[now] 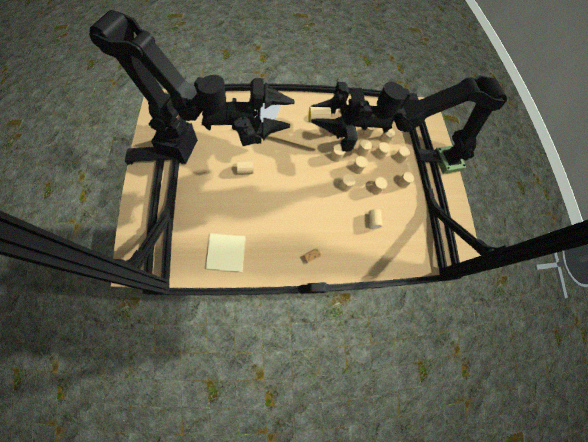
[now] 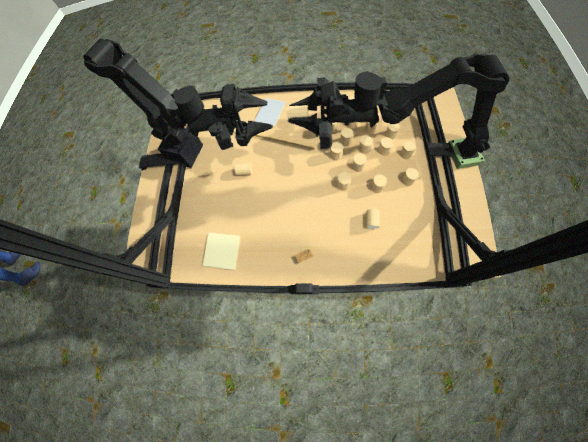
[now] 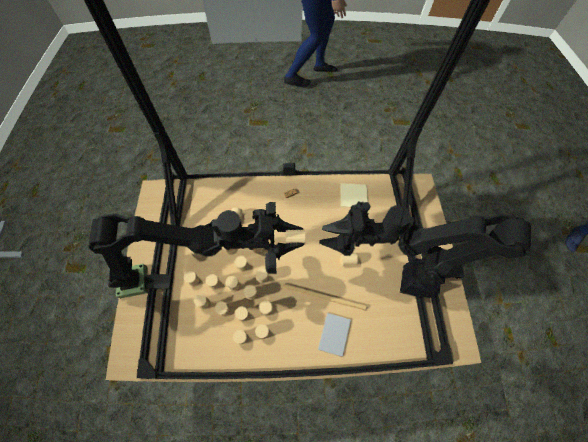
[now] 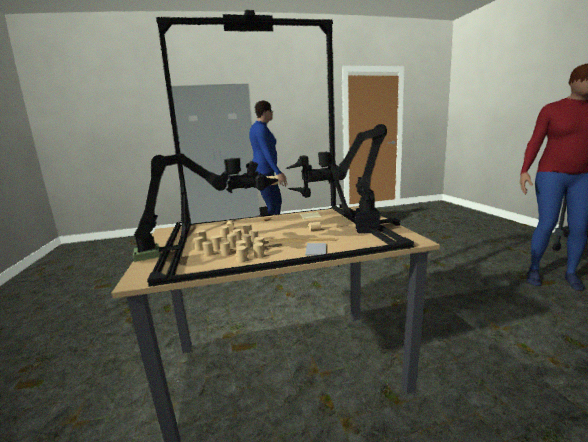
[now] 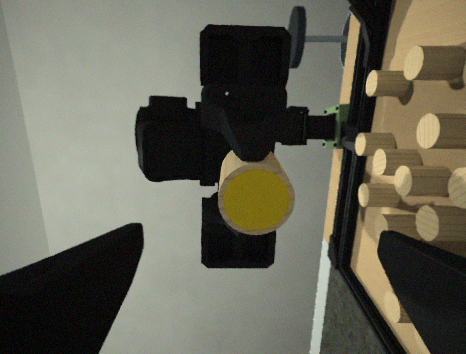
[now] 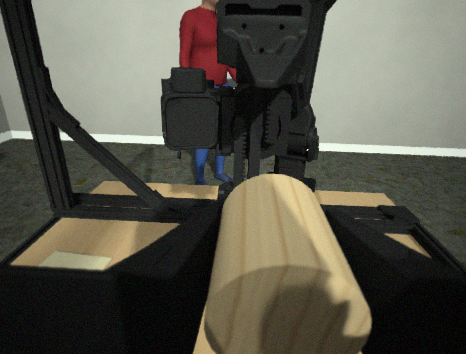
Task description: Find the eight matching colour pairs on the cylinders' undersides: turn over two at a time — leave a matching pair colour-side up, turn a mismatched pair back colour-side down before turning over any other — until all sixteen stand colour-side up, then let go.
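Seen in the pictures: left gripper, between the fingertips: (image 1: 292, 114) (image 2: 270, 115) (image 3: 320, 235) (image 4: 286, 178) (image 5: 260, 237) (image 6: 260, 172); right gripper, between the fingertips: (image 1: 311, 114) (image 2: 288, 113) (image 3: 303, 236) (image 4: 276, 179) (image 5: 250, 198) (image 6: 271, 217); left arm's base, origin of its link: (image 1: 171, 132) (image 2: 175, 139) (image 3: 426, 274) (image 4: 367, 210); right arm's base, origin of its link: (image 1: 452, 157) (image 2: 467, 150) (image 3: 129, 279) (image 4: 146, 248) (image 5: 330, 127).
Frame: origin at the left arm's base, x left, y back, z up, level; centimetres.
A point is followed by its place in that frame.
My right gripper (image 1: 312, 114) @[z 17.0, x 5.2, y -41.0 cm] (image 2: 290, 112) @[z 17.0, x 5.2, y -41.0 cm] (image 3: 303, 236) @[z 17.0, x 5.2, y -41.0 cm] is shut on a wooden cylinder (image 1: 320, 113) @[z 18.5, x 4.9, y -43.2 cm] (image 3: 296, 236) @[z 18.6, x 6.3, y -42.7 cm] (image 5: 256, 199) @[z 16.7, x 5.0, y -40.7 cm] (image 6: 280, 240) @[z 18.7, x 6.1, y -44.7 cm], held sideways high above the table; its yellow end faces my left gripper. My left gripper (image 1: 291, 112) @[z 17.0, x 3.5, y -36.6 cm] (image 3: 321, 235) @[z 17.0, x 3.5, y -36.6 cm] (image 4: 289, 178) @[z 17.0, x 3.5, y -36.6 cm] is open and empty, opposite that end and apart from it. Several cylinders (image 1: 360, 164) @[z -4.6, x 9.4, y -59.9 cm] (image 2: 359, 162) @[z -4.6, x 9.3, y -60.3 cm] (image 3: 241, 313) @[z -4.6, x 26.7, y -54.2 cm] stand at the right with plain wood tops. One cylinder (image 1: 375, 219) @[z -5.7, x -7.2, y -68.1 cm] (image 2: 372, 219) @[z -5.6, x -7.2, y -68.3 cm] lies on its side, a grey-blue end facing the front. Another cylinder (image 1: 245, 168) @[z -6.1, x -2.7, y -25.5 cm] (image 3: 351, 259) @[z -5.7, x -0.8, y -24.3 cm] lies at the left, its end colour unclear.
A pale yellow square (image 1: 226, 252) @[z -9.3, x -28.7, y -28.0 cm] (image 3: 353, 195) @[z -9.3, x -28.6, y -28.0 cm] lies front left, a small brown block (image 1: 312, 255) @[z -8.8, x -22.5, y -52.3 cm] (image 3: 291, 192) @[z -8.8, x -22.7, y -51.9 cm] front centre. A thin stick (image 3: 327, 296) @[z -8.4, x 13.1, y -29.3 cm] and a blue-grey pad (image 3: 335, 334) @[z -8.9, x 24.3, y -23.9 cm] (image 4: 316, 248) @[z -8.9, x 24.5, y -23.9 cm] lie farther back. A black frame (image 3: 295, 373) @[z -8.1, x 39.0, y -33.2 cm] borders the work area.
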